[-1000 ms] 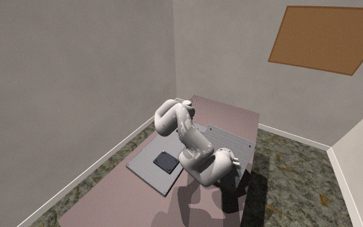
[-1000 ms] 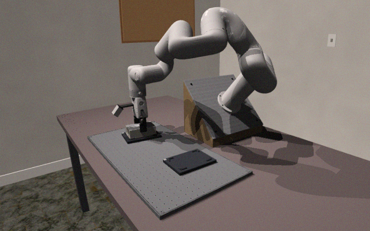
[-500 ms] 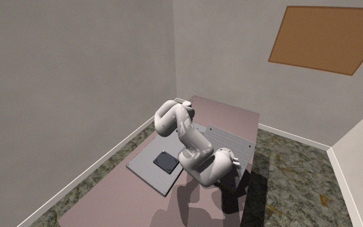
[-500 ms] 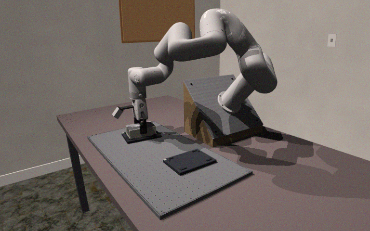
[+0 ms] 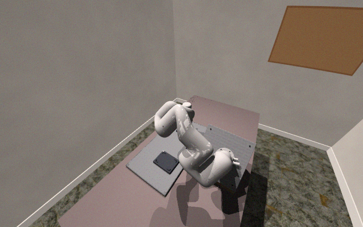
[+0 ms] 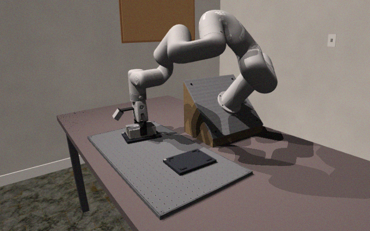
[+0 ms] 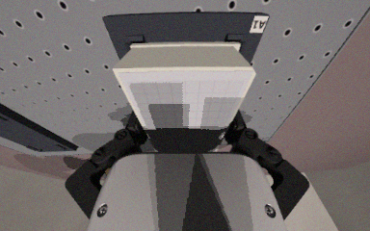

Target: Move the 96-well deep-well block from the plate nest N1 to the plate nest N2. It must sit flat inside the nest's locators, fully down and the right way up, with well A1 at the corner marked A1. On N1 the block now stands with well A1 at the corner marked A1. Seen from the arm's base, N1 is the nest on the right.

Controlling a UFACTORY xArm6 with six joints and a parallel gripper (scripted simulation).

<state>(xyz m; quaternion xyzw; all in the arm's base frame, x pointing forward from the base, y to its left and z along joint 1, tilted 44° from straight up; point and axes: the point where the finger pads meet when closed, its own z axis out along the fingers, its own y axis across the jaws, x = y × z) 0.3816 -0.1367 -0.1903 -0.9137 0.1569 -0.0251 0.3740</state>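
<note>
My gripper is now right at the white deep-well block.
</note>
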